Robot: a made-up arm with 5 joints.
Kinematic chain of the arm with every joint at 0, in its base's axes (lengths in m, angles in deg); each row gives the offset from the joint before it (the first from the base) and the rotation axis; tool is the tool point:
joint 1: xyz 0 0 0.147 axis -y
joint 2: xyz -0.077 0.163 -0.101 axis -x
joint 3: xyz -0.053 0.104 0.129 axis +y
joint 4: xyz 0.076 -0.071 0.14 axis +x
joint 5: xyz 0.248 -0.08 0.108 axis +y
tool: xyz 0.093 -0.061 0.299
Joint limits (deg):
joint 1: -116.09..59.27
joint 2: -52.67..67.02
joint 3: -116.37..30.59
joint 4: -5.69..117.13
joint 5: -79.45..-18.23
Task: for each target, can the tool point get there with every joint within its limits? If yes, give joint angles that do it. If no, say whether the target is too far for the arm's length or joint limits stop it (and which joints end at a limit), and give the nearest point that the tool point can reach.
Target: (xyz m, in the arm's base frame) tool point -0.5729 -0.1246 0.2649
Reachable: yes | joints 33.94 9.58 -82.02 46.97 -23.04
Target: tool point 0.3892 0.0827 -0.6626
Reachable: no: joint limits stop it (at a limit: joint 1, joint 4, joint 5) | nearest point 0.2912 0.1042 -0.3706 | short by 0.309 m
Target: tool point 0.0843 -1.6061 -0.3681
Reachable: no: too far | nearest point -0.1055 -0.5253 -0.0706 | short by 1.137 m
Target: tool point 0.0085 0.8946 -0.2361
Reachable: no: joint limits stop it (at a limit: joint 1, joint 2, joint 4, joint 5) | nearest point 0.0838 0.7459 -0.1761 | short by 0.177 m
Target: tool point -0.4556 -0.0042 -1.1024
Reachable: no: too far | nearest point -0.3423 -0.0140 -0.5590 | short by 0.555 m
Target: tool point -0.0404 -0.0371 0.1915
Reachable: yes | joints -15.42 20.49 3.51 103.53 -67.43
